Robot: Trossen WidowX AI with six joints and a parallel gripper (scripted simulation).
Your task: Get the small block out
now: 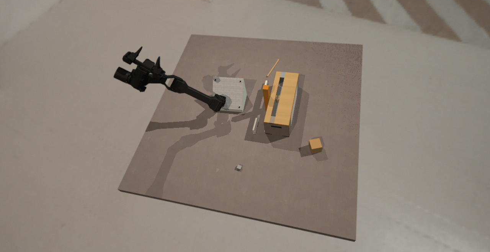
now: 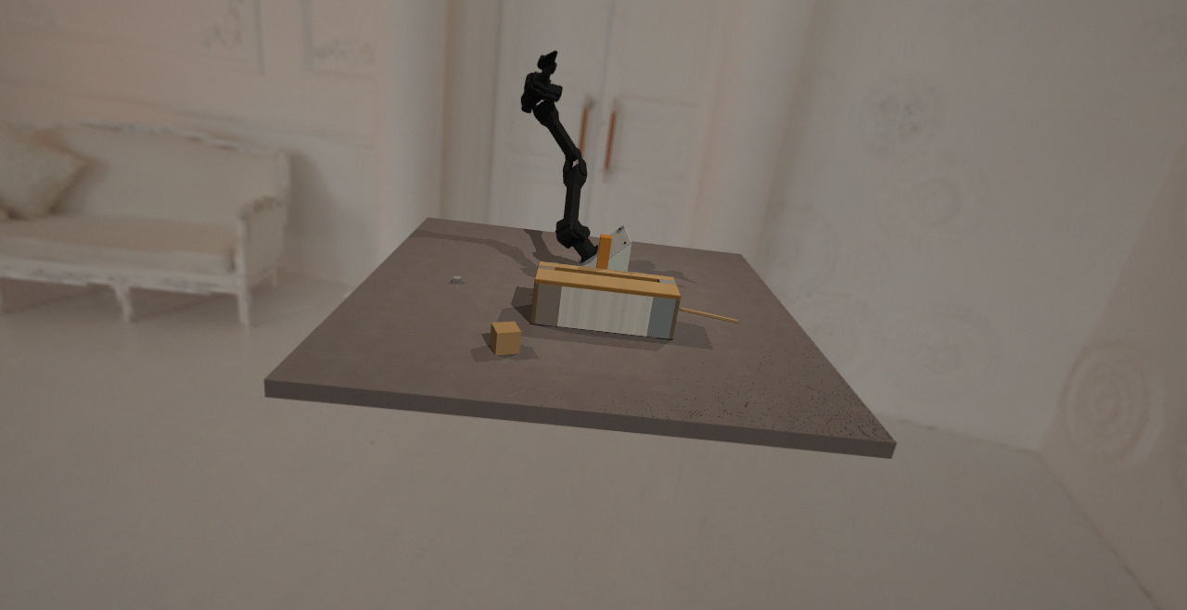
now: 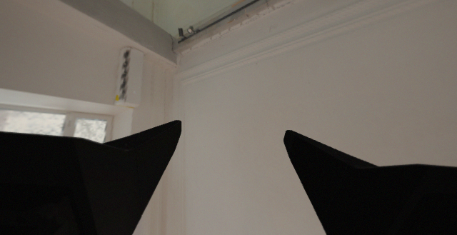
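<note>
My gripper tip is now 600 mm above the wooden box, 470 mm short of it and 270 mm to the right of it. Round my gripper tip: grey cube (660 mm below, 380 mm ahead, 170 mm to the right); then orange bar (560 mm below, 420 mm ahead, 260 mm to the left); then thin wooden stick (660 mm below, 590 mm to the left, 360 mm ahead).
</note>
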